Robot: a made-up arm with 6 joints. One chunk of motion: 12 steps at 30 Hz.
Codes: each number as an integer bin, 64 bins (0 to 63) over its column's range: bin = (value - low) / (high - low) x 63, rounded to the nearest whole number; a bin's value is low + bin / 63 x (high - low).
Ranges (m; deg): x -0.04..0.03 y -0.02..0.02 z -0.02..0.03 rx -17..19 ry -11..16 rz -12..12
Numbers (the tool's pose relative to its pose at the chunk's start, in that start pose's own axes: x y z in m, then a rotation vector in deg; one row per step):
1: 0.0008 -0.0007 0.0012 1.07 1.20 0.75
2: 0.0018 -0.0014 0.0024 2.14 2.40 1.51
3: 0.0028 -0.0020 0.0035 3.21 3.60 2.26
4: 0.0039 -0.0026 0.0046 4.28 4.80 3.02
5: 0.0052 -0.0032 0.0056 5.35 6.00 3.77
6: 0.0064 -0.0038 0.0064 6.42 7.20 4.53
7: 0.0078 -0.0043 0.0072 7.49 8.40 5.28
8: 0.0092 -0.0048 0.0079 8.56 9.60 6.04
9: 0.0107 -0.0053 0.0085 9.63 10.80 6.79
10: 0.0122 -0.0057 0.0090 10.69 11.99 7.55
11: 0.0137 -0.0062 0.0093 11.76 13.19 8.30
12: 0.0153 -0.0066 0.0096 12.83 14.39 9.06
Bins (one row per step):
1: 37 30 27 32 28 33
2: 38 29 28 33 31 35
3: 39 28 30 35 34 37
4: 40 27 31 37 37 39
5: 41 26 32 39 40 41
6: 42 26 33 41 42 43
7: 43 25 34 43 45 45
8: 44 24 35 45 48 47
9: 46 23 36 47 51 49
10: 47 23 37 48 54 51
11: 48 22 37 50 56 53
12: 50 21 37 52 59 55

